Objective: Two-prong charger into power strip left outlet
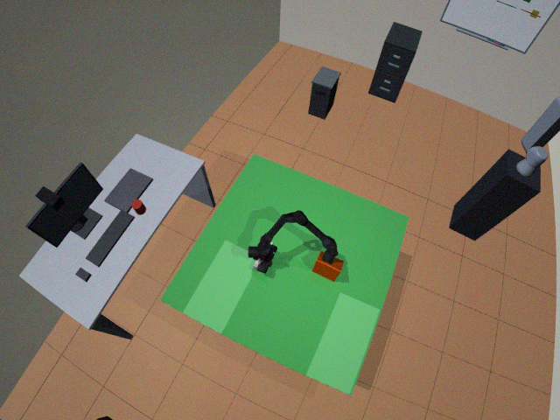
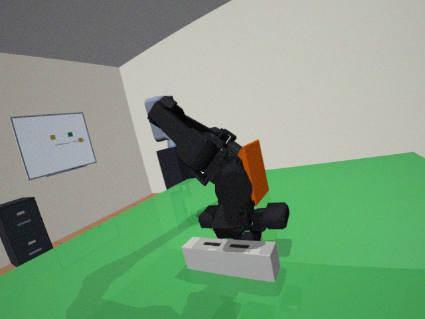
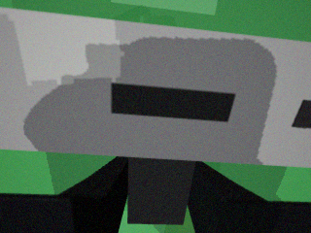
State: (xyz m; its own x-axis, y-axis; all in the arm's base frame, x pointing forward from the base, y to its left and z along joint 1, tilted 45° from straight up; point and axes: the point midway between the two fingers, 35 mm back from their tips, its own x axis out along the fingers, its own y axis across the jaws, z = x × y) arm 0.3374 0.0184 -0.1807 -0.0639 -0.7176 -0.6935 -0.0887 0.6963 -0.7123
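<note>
Now: the two-prong charger 2 cm ahead of my gripper tip and 1 cm above it.
</note>
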